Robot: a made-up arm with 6 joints. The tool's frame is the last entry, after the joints.
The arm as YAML. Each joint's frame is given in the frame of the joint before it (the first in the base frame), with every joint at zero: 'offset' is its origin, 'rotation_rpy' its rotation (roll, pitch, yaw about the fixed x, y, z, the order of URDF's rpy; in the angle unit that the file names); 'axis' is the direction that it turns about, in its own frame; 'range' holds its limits. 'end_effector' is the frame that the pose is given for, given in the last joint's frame.
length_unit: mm
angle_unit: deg
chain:
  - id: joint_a
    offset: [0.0, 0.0, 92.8]
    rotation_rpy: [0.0, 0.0, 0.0]
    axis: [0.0, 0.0, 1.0]
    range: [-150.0, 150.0]
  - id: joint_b
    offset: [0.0, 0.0, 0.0]
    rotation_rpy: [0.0, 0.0, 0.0]
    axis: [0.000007, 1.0, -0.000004]
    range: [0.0, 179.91]
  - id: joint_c
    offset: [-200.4, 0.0, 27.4]
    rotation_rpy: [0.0, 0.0, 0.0]
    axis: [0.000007, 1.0, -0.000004]
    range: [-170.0, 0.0]
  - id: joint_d
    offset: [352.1, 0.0, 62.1]
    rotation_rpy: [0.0, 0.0, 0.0]
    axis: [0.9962, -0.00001, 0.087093]
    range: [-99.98, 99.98]
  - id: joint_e
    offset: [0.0, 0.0, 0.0]
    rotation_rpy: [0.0, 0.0, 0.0]
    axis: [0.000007, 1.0, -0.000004]
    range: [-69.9, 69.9]
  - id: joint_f
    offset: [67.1, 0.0, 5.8]
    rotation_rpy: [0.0, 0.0, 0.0]
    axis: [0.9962, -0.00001, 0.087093]
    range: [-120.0, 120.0]
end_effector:
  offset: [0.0, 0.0, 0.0]
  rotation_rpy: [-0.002, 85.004, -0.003]
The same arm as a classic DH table. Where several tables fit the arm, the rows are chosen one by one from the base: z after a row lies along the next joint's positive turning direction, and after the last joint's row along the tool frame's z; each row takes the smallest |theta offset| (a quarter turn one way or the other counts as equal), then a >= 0, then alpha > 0; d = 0 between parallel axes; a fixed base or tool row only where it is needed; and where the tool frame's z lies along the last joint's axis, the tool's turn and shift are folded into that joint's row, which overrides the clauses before.
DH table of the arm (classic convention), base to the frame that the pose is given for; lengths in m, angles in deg. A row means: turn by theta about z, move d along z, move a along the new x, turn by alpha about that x. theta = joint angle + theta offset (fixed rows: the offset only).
joint_a: d 0.0928; theta_offset 0; a 0; alpha -90
joint_b: d 0; theta_offset 7.79; a -0.2023; alpha 0
joint_c: d 0; theta_offset 77.22; a -0.0312; alpha 90
joint_d: d 0.3562; theta_offset 0; a 0; alpha -90
joint_e: d 0; theta_offset 0; a 0.0001; alpha 90
joint_f: d 0.0674; theta_offset 0; a 0; alpha 0
Joint limits (deg, base to tool): -150..150 0..179.91 -170..0 -99.98..99.98 -69.9..69.9 -120..120

